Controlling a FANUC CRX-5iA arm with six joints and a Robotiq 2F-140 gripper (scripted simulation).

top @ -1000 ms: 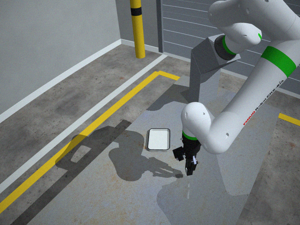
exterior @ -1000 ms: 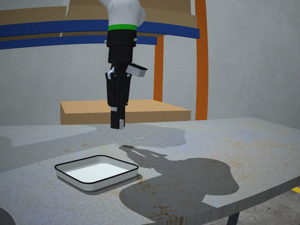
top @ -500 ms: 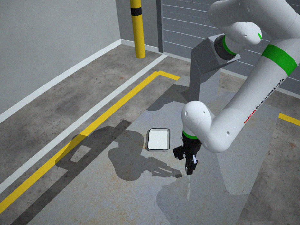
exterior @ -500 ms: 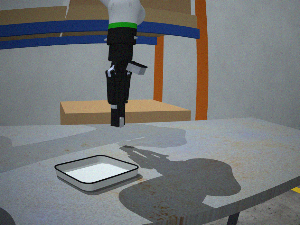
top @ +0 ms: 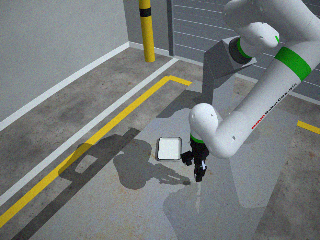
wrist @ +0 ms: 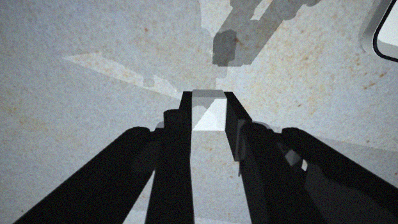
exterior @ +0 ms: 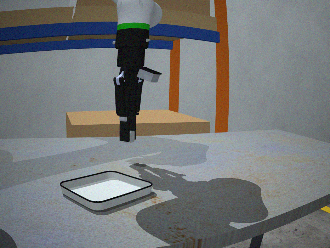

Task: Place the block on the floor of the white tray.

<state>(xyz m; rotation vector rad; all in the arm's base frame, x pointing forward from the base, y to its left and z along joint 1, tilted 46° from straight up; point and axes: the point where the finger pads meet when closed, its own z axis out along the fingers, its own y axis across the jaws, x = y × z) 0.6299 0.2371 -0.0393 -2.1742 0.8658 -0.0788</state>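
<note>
My gripper is now 80 mm past the white tray, 260 mm to the left of it and 80 mm above it. Round my hand: small block (20 mm below).
</note>
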